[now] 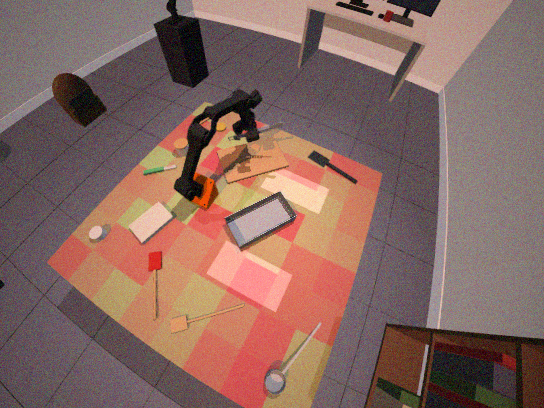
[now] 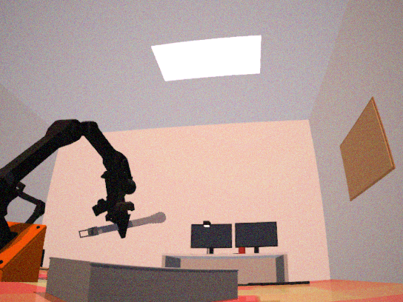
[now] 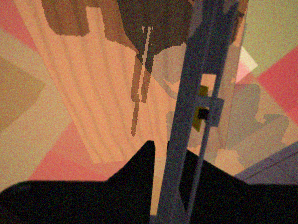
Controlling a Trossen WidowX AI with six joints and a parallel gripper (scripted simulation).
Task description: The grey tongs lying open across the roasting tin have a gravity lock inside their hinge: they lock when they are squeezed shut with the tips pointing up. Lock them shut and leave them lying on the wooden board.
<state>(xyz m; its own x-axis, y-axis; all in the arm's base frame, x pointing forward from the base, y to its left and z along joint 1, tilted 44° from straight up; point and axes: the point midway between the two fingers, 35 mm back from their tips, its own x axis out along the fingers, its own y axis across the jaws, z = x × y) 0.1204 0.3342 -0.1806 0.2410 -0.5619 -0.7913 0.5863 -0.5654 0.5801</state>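
Now: gripper tip 10 mm past the wooden board, 30 mm to the left of it and 130 mm above it. Also, from my gripper tip: white slab 250 mm behind, 600 mm to the right, 130 mm below; black spatula 420 mm ahead, 150 mm to the left, 140 mm below; grey roasting tin 210 mm ahead, 350 mm to the right, 110 mm below.
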